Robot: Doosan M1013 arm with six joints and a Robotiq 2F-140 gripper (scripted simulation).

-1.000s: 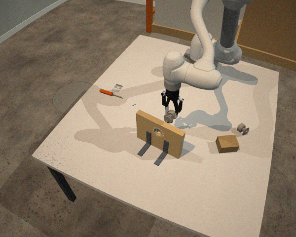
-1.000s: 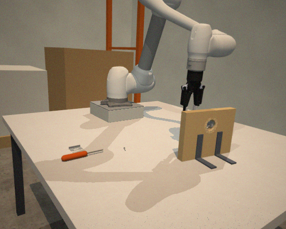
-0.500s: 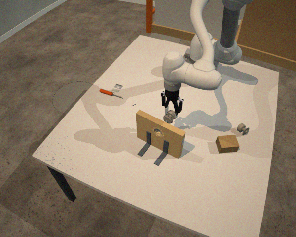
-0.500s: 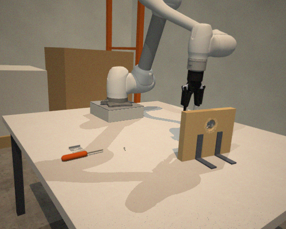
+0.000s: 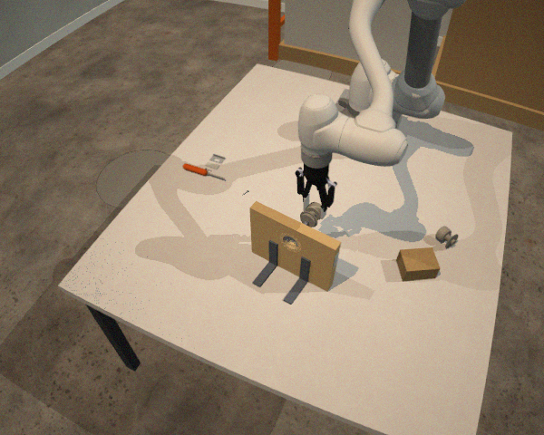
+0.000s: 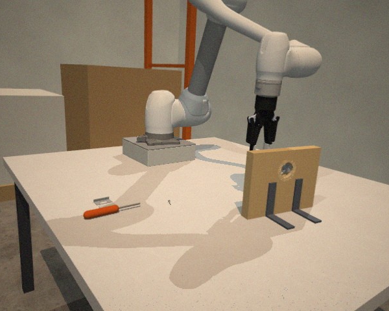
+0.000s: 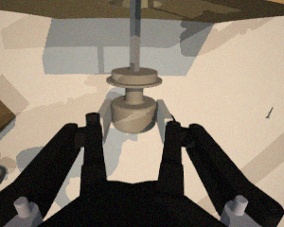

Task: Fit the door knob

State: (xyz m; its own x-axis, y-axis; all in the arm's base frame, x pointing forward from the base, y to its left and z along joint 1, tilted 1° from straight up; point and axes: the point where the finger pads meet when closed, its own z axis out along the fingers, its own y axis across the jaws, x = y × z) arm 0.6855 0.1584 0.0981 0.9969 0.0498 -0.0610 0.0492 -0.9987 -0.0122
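My hand is 30 mm short of the door knob and 30 mm above it. Also, from my hand: tiny screw 330 mm to the right, 180 mm below, 60 mm behind; then wooden panel 140 mm ahead, 50 mm below, 10 mm to the left; then latch socket 140 mm ahead, 30 mm below, 10 mm to the left.
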